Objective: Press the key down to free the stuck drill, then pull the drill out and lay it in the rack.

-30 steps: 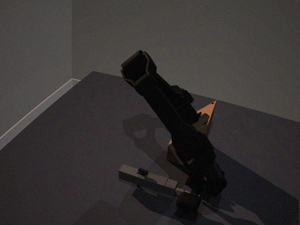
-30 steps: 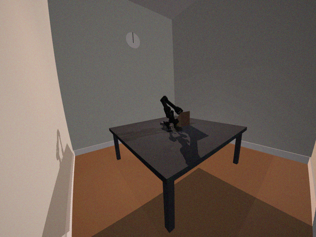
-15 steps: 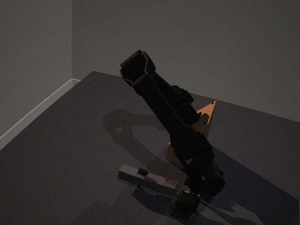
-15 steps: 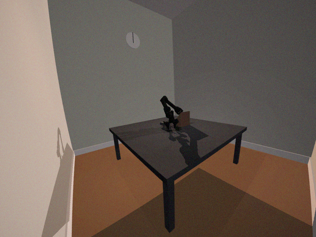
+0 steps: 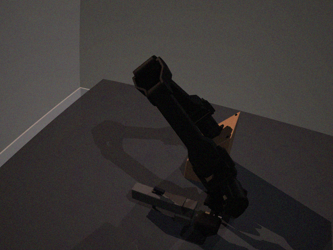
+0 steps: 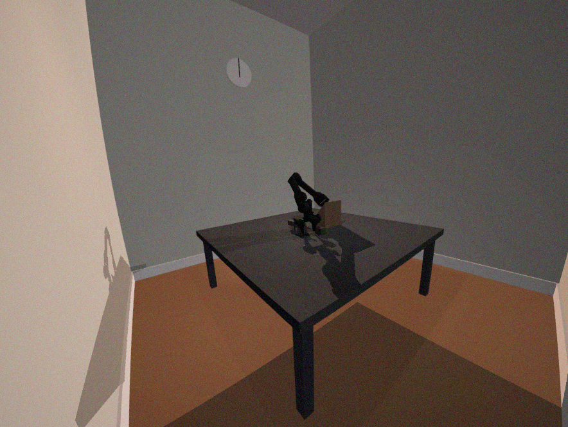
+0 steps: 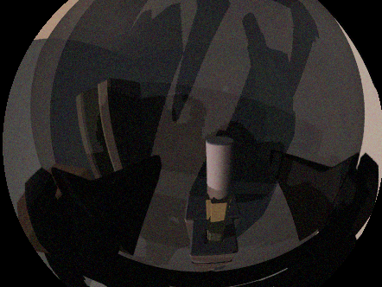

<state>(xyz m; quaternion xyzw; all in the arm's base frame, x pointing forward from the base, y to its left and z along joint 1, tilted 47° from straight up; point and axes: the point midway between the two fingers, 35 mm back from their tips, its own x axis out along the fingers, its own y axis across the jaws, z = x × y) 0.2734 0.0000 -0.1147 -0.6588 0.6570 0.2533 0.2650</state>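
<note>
Right now the drill is 40 mm to the right of my gripper tip and 30 mm above it. Round my gripper tip: grey block 140 mm to the right, 20 mm above; small dark key 160 mm to the right, 40 mm above.
</note>
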